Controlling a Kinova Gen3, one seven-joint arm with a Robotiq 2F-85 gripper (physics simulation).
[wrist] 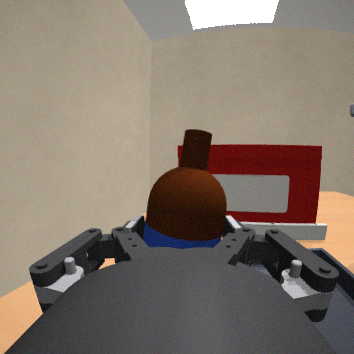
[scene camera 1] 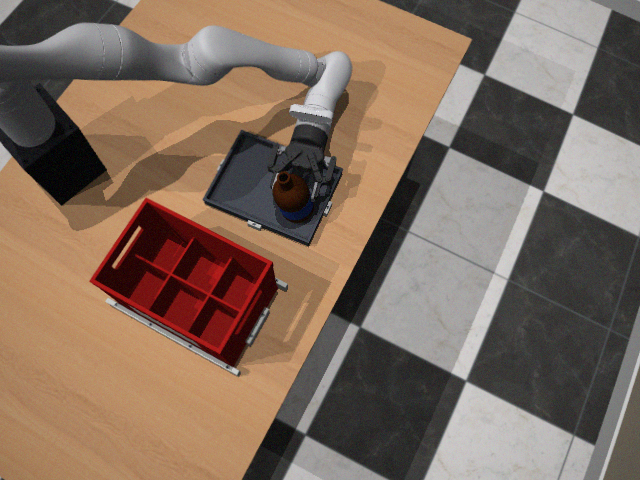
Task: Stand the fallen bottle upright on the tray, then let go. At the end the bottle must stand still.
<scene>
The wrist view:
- gripper: 182, 225
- brown bottle: 186, 206
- light metal rail: 295, 230
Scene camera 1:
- gripper: 292, 195
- red crate: 200, 286
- brown bottle: 290, 192
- dark grey tray: 241, 187
</scene>
